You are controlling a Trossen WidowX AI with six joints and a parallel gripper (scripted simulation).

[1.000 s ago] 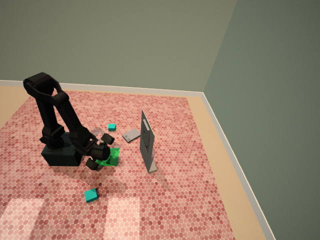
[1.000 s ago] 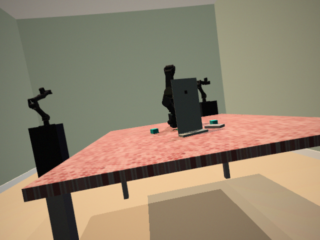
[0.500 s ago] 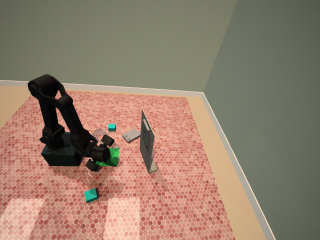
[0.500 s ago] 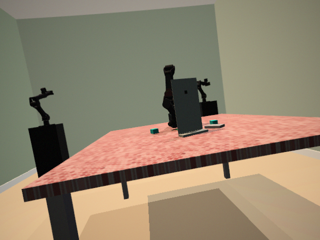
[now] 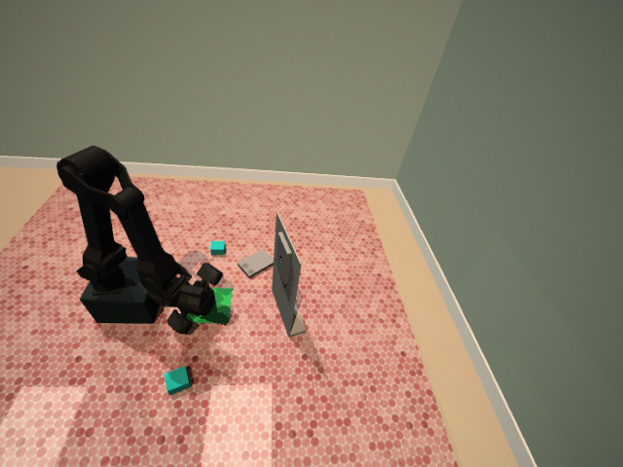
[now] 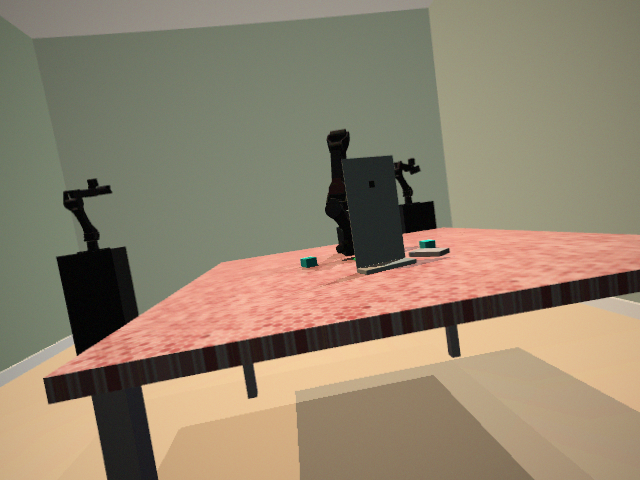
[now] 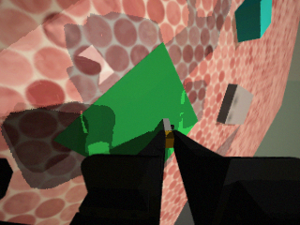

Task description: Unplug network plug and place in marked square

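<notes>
Right now the network plug is right at my gripper tip. From my gripper tip the other things lie so: grey plate: 15 cm ahead, 13 cm to the left, 1 cm below; then green marked square: 2 cm below, 1 cm behind; then grey upright panel: 20 cm ahead, 13 cm above, 6 cm to the right.
</notes>
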